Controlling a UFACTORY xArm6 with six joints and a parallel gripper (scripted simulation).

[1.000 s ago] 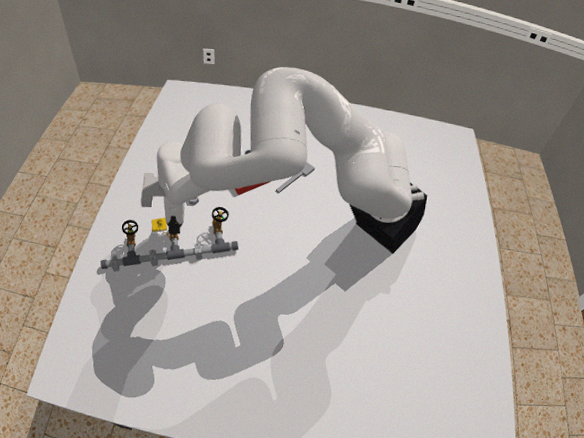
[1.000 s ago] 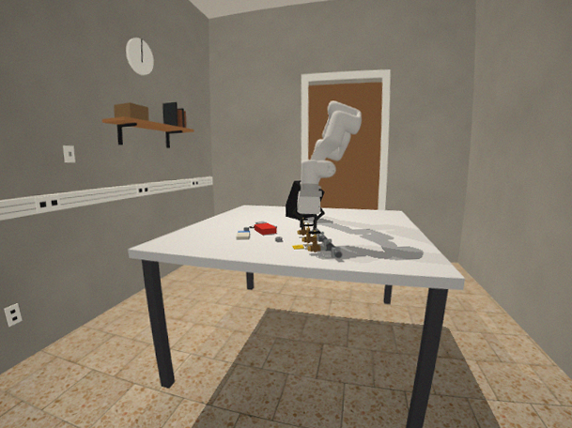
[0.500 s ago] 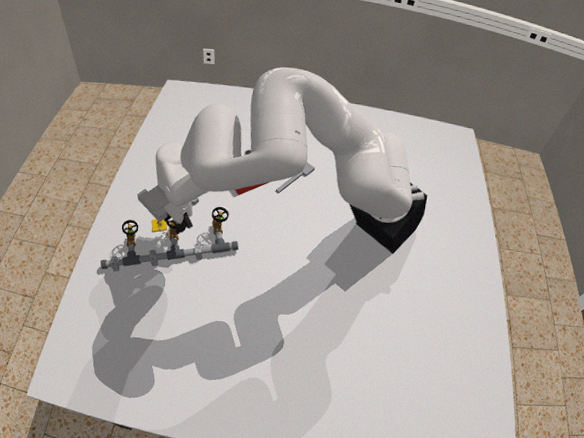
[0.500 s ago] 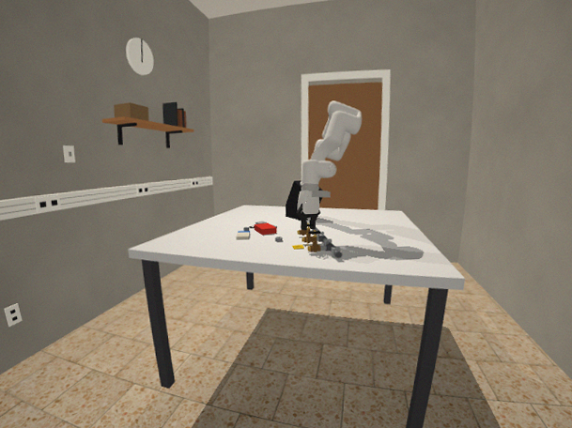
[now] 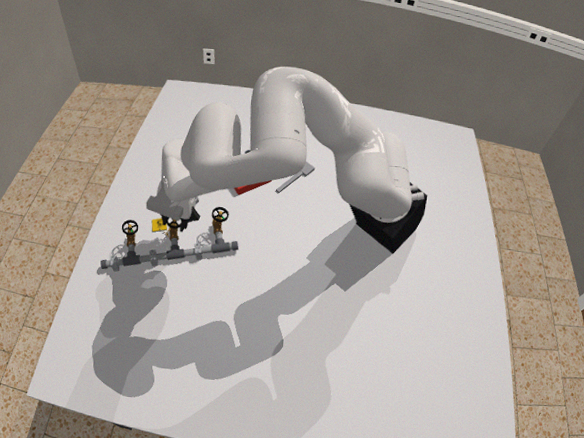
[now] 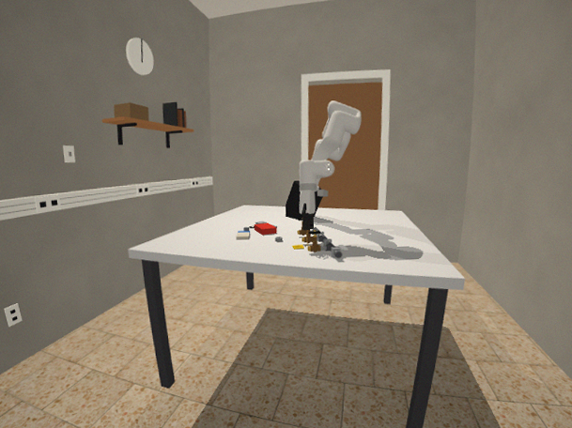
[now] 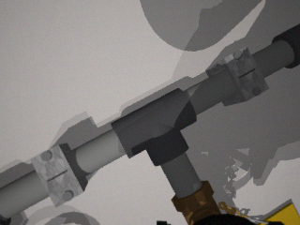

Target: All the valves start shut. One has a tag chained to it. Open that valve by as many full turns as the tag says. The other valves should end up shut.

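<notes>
Right now my hand is 6 cm short of the yellow tag, 3 cm to the left of it and 8 cm above it. Round my hand: red box 20 cm behind, 23 cm to the right, 7 cm below; then grey nut 3 cm behind, 14 cm to the right, 8 cm below; then blue block 8 cm behind, 32 cm to the right, 8 cm below.
</notes>
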